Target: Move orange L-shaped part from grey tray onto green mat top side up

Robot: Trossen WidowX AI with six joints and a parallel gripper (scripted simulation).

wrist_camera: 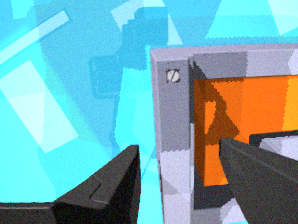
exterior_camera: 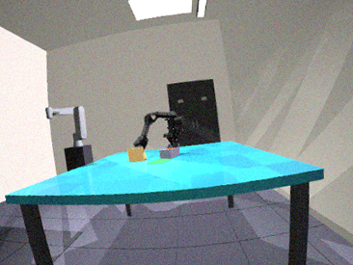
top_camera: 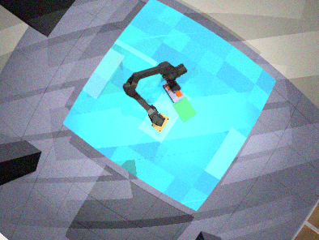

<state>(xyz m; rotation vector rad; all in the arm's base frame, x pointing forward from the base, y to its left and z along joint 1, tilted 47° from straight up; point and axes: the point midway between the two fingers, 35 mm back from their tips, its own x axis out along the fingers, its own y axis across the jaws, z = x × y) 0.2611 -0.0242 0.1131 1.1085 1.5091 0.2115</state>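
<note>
The orange L-shaped part lies 30 mm behind my gripper tip, 50 mm to the right of it and 30 mm below it. Round my gripper tip: green mat: 120 mm behind, 190 mm to the right, 90 mm below.
</note>
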